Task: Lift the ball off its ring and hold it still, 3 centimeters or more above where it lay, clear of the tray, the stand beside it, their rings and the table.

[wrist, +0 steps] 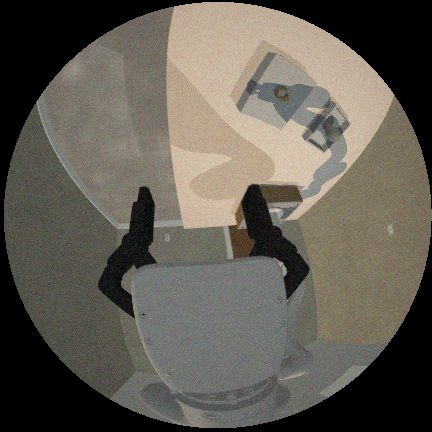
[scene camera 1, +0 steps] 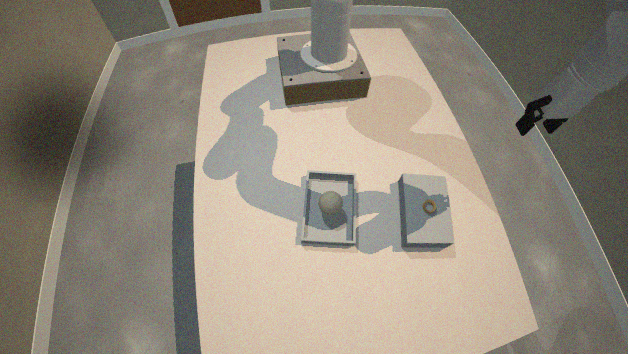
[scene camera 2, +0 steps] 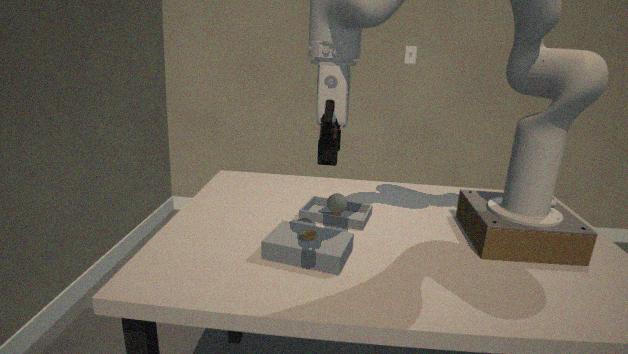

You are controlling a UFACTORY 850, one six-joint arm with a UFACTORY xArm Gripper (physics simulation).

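Observation:
The pale round ball rests inside the shallow grey tray, in shadow. Its own ring is mostly hidden under it. The grey block stand is beside the tray, with an empty orange ring on top. My gripper is open and empty, high above the table and well away from the ball. The two black fingers stand wide apart in the wrist view.
The arm's base box stands on the table, behind the tray and stand in scene camera 1. The arm's shadow falls across the tray and stand. Walls surround the table area.

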